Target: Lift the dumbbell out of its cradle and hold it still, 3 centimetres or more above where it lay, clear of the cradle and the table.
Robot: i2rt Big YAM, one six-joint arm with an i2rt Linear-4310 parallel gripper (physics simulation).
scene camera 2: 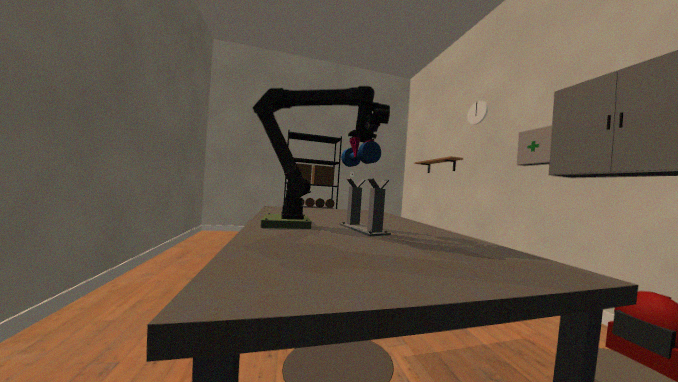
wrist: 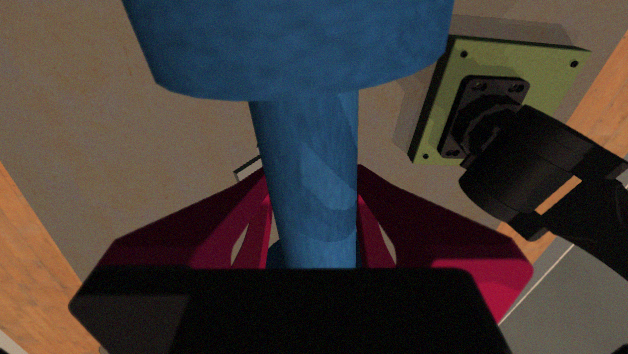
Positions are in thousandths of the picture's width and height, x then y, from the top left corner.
Scene:
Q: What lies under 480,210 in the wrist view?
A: A blue dumbbell.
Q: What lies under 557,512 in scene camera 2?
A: A grey cradle.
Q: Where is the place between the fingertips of the gripper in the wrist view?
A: At 499,499

